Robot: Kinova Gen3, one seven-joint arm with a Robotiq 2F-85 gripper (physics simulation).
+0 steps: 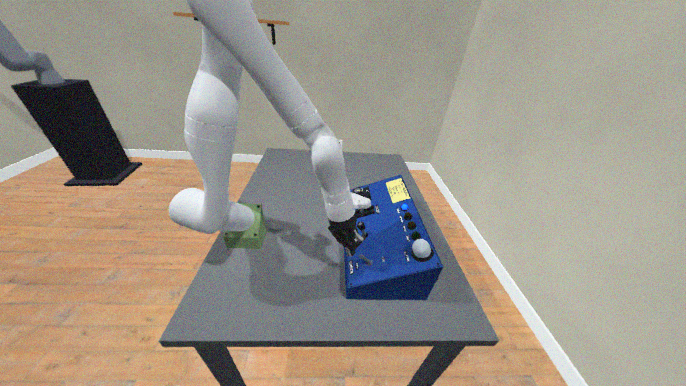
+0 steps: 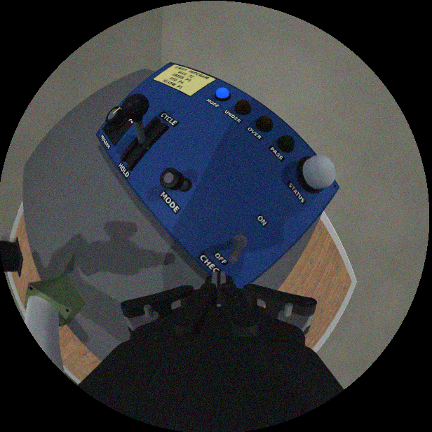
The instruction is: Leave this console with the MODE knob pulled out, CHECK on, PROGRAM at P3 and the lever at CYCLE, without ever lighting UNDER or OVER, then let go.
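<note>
The blue console (image 1: 387, 227) (image 2: 200, 145) stands on the table. My gripper (image 1: 356, 248) (image 2: 218, 279) is shut and empty, beside the CHECK toggle (image 1: 366, 259) (image 2: 237, 248), which leans towards OFF. Contact between them is unclear. The MODE knob (image 1: 361, 226) (image 2: 171, 178) stands out on its shaft. The black-balled lever (image 2: 135, 107) has its stem around the middle of the HOLD–CYCLE slot. The PROGRAM knob (image 2: 114, 115) is partly hidden behind the lever ball; its setting is unreadable. The MODE lamp (image 1: 404, 207) (image 2: 222, 93) glows blue. UNDER (image 1: 408, 216) (image 2: 242, 107) and OVER (image 1: 411, 225) (image 2: 264, 123) are dark.
The PASS lamp (image 1: 416, 235) (image 2: 286, 143) is dark. The pale STATUS dome (image 1: 421, 248) (image 2: 319, 172) bulges up at the console's corner. A yellow note (image 1: 398, 190) (image 2: 184, 79) lists colours with programs. The green arm base (image 1: 254, 240) (image 2: 65, 295) stands on the grey table (image 1: 300, 320).
</note>
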